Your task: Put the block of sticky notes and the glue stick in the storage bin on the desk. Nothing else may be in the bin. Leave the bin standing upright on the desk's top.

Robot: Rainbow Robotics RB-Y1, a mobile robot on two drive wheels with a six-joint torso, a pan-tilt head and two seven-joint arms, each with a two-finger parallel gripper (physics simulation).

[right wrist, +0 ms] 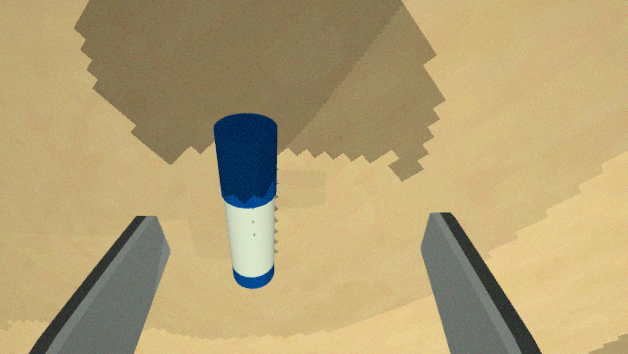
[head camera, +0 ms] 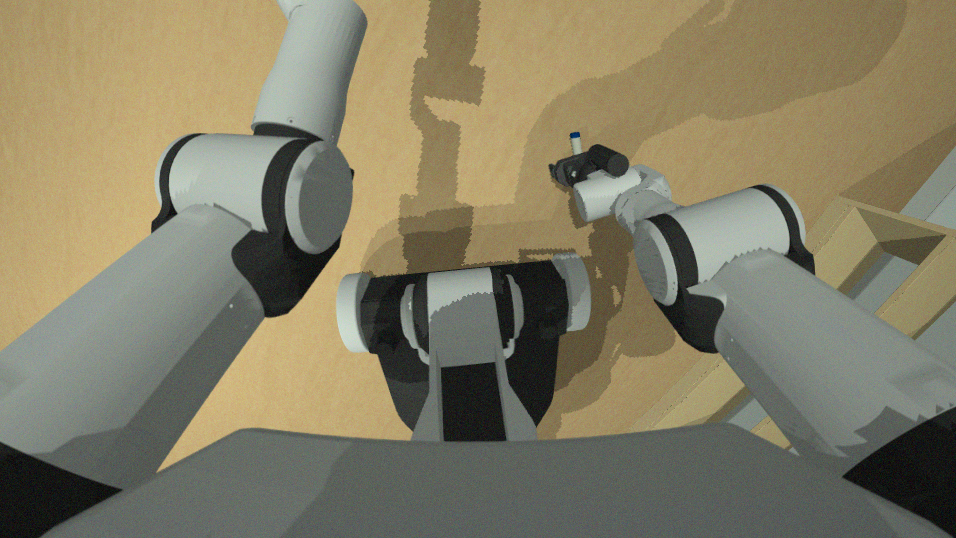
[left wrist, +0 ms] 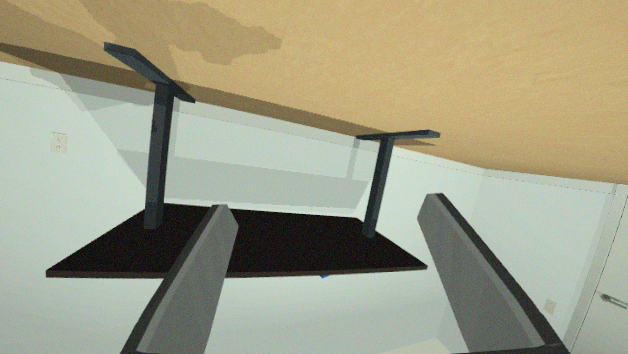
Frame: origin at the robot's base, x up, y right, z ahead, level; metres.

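Where they show: left gripper, fingertip midpoint: (left wrist: 325,211); right gripper, fingertip midpoint: (right wrist: 293,232) (head camera: 573,160).
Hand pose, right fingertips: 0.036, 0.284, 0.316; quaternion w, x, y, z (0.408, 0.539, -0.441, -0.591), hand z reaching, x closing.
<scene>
Each offset is from my right fingertips to the centre of the thing, as dx, dy, dz. "pt": to the spot under its first point. Level surfaces: height alone.
A white glue stick with blue ends {-0.023, +0.020, +0.018} (head camera: 575,143) (right wrist: 250,235) stands roughly upright by my right gripper (head camera: 560,169) (right wrist: 293,232). In the right wrist view it shows left of the middle between the spread fingers, which do not grip it. My right gripper is open and empty. My left gripper (left wrist: 325,211) is open and empty, and it is out of sight in the head view. In the left wrist view the desk {dx +0.660} (left wrist: 300,245) appears upside down beyond the fingers, dark, on two legs. A small blue bit {pt +0.753, -0.226, +1.292} (left wrist: 324,276) shows at its edge; I cannot tell what it is. The storage bin and sticky notes cannot be made out.
A light wooden open frame (head camera: 925,301) stands on the right in the head view, near my right arm. In the left wrist view pale walls surround the desk, and a door handle (left wrist: 612,300) shows at far right. Tan floor lies beneath my arms.
</scene>
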